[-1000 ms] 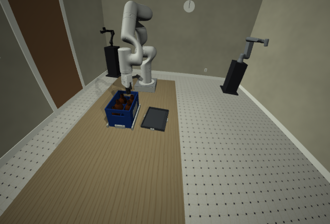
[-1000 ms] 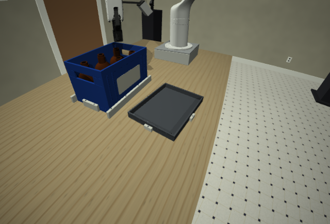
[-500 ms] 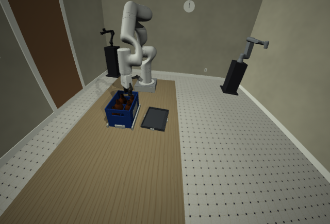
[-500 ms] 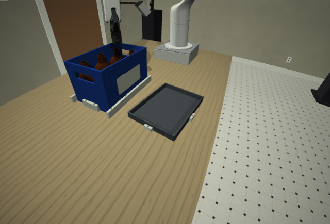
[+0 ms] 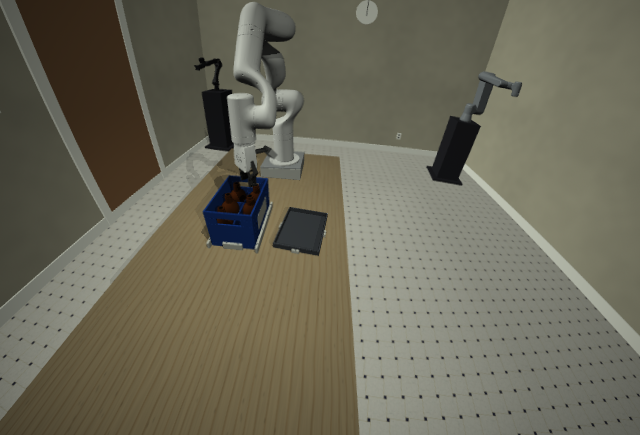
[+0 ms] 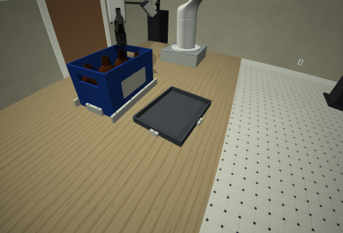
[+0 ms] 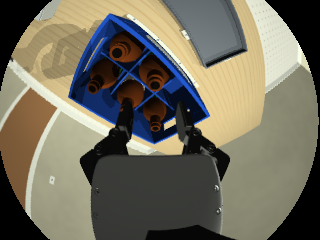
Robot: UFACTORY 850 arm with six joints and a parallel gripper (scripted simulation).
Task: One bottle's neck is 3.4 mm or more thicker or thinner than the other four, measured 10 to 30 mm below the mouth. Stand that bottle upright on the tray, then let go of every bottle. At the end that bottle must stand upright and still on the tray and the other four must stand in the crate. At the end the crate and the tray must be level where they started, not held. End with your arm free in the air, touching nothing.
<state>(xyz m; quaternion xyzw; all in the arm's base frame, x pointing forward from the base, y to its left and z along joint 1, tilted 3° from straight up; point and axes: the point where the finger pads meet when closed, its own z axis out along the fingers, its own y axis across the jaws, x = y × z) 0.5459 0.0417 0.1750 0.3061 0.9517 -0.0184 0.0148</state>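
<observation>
My hand is 16 cm above the bottle. Also, from my hand: dark grey tray (23 cm below, 22 cm to the left, 3 cm behind); then blue crate (16 cm below, 4 cm to the right, 1 cm ahead).
</observation>
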